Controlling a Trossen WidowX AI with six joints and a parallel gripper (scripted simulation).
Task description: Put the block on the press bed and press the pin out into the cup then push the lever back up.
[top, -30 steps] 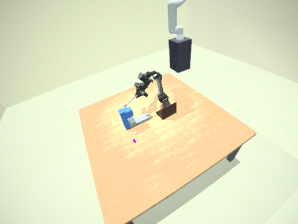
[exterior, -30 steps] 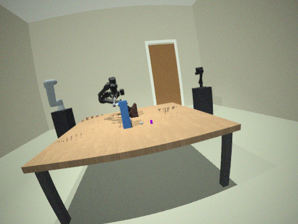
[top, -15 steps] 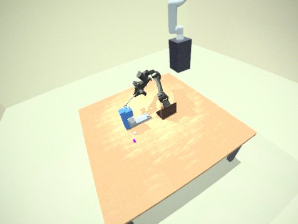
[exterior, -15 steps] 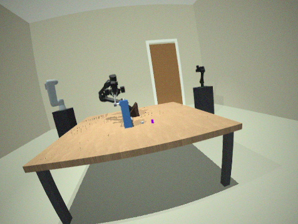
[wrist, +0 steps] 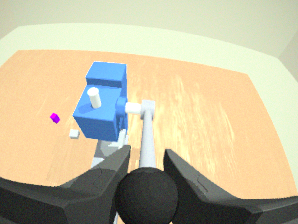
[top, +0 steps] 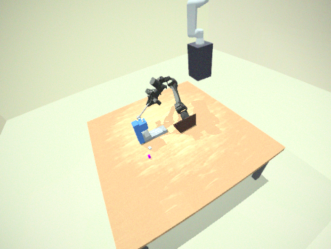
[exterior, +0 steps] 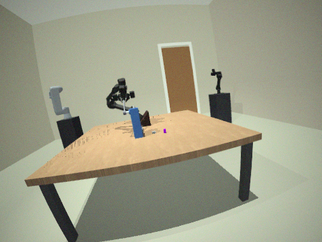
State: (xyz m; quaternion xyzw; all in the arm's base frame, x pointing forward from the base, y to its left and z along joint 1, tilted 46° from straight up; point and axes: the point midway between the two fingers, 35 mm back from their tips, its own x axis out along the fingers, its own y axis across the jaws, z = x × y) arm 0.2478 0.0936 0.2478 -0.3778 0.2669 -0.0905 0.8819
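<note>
Now: the lever 3 cm ahead of my gripper tip, 1 cm to the left of it and 3 cm below it. Round my gripper tip: small purple piece (15 cm ahead, 28 cm to the left, 25 cm below).
</note>
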